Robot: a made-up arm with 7 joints. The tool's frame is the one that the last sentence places.
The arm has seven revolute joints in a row. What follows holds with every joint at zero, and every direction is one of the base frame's.
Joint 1 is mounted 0.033 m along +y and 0.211 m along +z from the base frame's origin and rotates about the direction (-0.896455, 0.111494, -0.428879).
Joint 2 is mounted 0.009 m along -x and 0.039 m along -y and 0.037 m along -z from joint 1 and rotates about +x.
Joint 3 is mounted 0.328 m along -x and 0.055 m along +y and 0.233 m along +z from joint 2 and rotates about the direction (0.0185, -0.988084, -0.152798).
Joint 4 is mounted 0.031 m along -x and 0.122 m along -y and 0.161 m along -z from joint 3 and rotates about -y.
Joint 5 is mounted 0.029 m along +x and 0.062 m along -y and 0.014 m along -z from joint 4 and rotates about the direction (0.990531, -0.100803, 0.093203).
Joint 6 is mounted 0.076 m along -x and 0.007 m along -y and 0.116 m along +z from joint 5 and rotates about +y.
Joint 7 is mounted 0.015 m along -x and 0.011 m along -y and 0.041 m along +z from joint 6 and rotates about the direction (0.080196, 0.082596, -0.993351).
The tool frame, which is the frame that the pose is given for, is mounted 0.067 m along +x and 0.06 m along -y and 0.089 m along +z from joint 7; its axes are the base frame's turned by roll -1.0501, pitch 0.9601 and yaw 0.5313 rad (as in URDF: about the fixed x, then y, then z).
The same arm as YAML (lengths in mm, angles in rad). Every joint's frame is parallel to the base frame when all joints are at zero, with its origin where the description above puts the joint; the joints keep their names.
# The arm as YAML. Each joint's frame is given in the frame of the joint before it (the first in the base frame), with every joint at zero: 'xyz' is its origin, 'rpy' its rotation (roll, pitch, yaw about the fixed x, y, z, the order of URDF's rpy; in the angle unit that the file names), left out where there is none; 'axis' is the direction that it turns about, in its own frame. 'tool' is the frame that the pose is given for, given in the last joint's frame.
units:
  length: mm
  angle: rad
joints:
  - name: joint 1
    type: revolute
    origin:
      xyz: [0.0, 33.0, 211.0]
    axis: [-0.896455, 0.111494, -0.428879]
  - name: joint 2
    type: revolute
    origin:
      xyz: [-9.0, -39.0, -37.0]
    axis: [1.0, 0.0, 0.0]
  - name: joint 3
    type: revolute
    origin:
      xyz: [-328.0, 55.0, 233.0]
    axis: [0.0185, -0.988084, -0.152798]
  - name: joint 4
    type: revolute
    origin:
      xyz: [-31.0, -122.0, -161.0]
    axis: [0.0, -1.0, 0.0]
  - name: joint 5
    type: revolute
    origin:
      xyz: [29.0, -62.0, -14.0]
    axis: [0.990531, -0.100803, 0.093203]
  - name: joint 6
    type: revolute
    origin:
      xyz: [-76.0, -7.0, 116.0]
    axis: [0.0, 1.0, 0.0]
  - name: joint 7
    type: revolute
    origin:
      xyz: [-15.0, -11.0, 41.0]
    axis: [0.080196, 0.082596, -0.993351]
tool:
  origin:
    xyz: [67.0, -60.0, 89.0]
    rpy: [-1.0501, 0.9601, 0.5313]

